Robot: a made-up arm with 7 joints.
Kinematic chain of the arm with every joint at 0, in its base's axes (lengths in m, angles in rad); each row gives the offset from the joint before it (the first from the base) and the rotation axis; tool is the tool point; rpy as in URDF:
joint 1: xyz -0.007 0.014 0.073 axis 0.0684 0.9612 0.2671
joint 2: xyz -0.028 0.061 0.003 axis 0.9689 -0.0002 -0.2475
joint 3: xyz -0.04 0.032 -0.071 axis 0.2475 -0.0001 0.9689
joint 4: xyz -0.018 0.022 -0.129 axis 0.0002 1 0
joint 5: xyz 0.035 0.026 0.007 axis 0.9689 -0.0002 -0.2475
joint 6: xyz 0.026 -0.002 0.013 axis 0.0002 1 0
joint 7: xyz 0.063 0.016 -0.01 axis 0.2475 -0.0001 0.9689
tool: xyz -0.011 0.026 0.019 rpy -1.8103 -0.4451 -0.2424
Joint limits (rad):
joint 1: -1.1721..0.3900
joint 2: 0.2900..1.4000
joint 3: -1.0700..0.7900
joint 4: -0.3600..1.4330
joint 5: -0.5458..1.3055
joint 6: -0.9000..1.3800
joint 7: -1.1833..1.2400
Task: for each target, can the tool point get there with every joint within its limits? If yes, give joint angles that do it. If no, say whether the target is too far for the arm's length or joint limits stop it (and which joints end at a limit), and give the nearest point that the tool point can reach.
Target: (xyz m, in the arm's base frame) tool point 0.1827 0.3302 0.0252
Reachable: yes | joints -0.8181 0.9719 -0.4235 1.1496 0.4552 0.6801 -0.3448
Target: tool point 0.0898 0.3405 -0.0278
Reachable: yes | joints -0.3387 0.8276 -0.0505 0.8495 0.1284 0.6800 0.0587
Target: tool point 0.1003 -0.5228 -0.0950
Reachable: no: too far | nearest point 0.1689 -0.0155 -0.0407 | short by 0.515 m
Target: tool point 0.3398 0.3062 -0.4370
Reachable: no: too far | nearest point 0.1942 0.2536 -0.1943 | short by 0.288 m
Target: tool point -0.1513 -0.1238 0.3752
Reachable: no: joint limits stop it (at a limit: joint 2, joint 3, joint 4, joint 6, joint 7) | nearest point -0.0355 0.1714 0.2172 | short by 0.354 m
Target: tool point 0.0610 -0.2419 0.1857
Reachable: no: joint limits stop it (at a limit: joint 1, joint 2, joint 3, joint 7) | nearest point 0.1409 0.0076 0.0399 | short by 0.300 m
